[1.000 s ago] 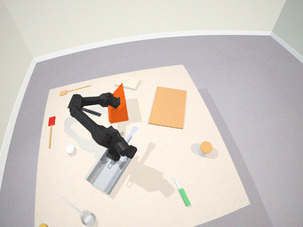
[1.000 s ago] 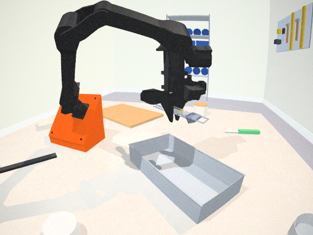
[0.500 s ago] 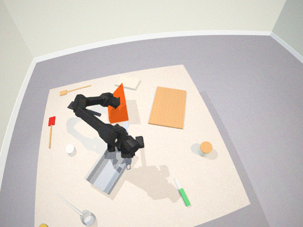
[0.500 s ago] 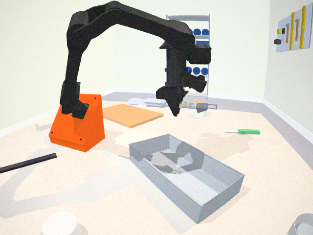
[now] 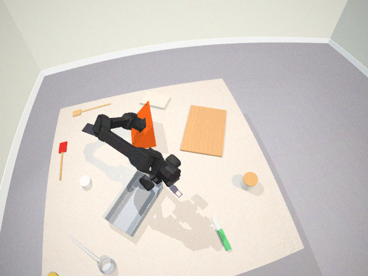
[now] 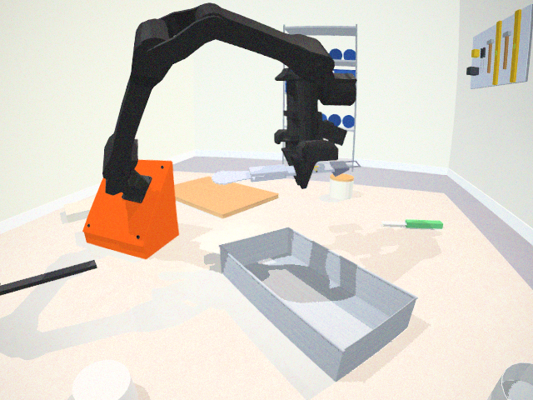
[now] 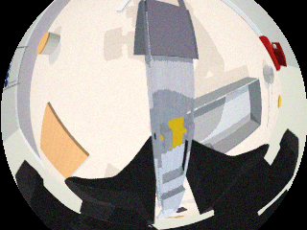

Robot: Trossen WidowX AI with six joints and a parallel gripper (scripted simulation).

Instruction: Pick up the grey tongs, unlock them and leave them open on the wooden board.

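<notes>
The yellow lock piece lies 2 cm ahead of my gripper tip, 1 cm to the left of it and 4 cm above it. Also, from my gripper tip: grey roasting tin (5 cm ahead, 16 cm to the right, 11 cm below); cork-lidded jar (4 cm ahead, 43 cm to the left, 11 cm below); green-handled tool (26 cm ahead, 23 cm to the left, 13 cm below).
</notes>
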